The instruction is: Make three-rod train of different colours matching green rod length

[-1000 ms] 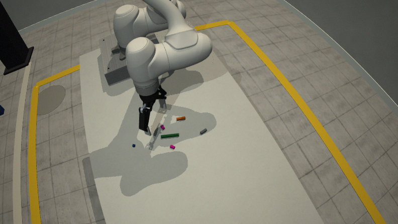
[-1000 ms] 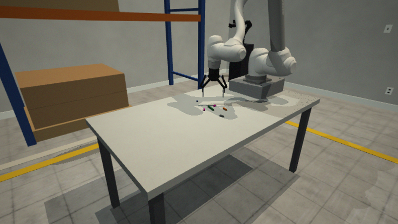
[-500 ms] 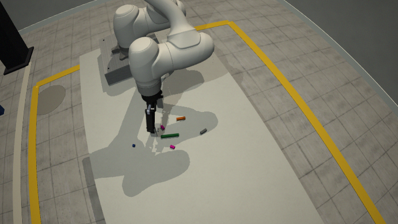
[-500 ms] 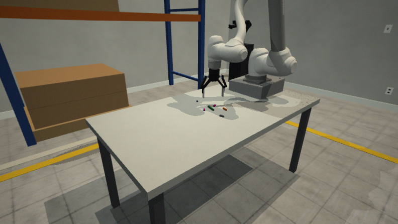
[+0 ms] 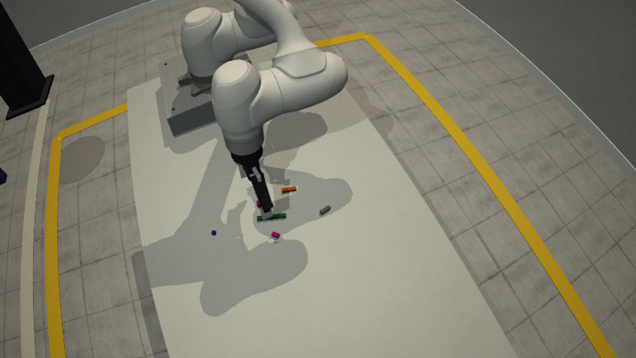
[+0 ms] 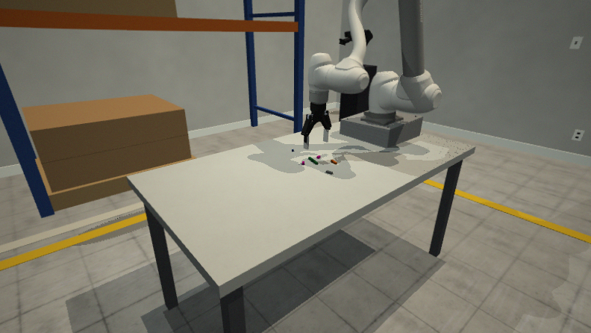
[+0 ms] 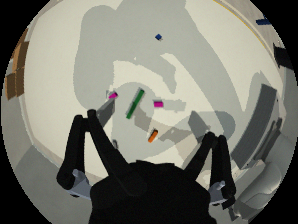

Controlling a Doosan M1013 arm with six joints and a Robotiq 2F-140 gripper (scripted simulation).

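Right now the small blue rod is 4 cm ahead of my hand, 15 cm to the right of it and 8 cm below it. Also, from my hand: grey rod: 7 cm ahead, 17 cm to the left, 8 cm below; then green rod: 4 cm ahead, 3 cm to the left, 8 cm below; then orange rod: 3 cm behind, 10 cm to the left, 8 cm below.
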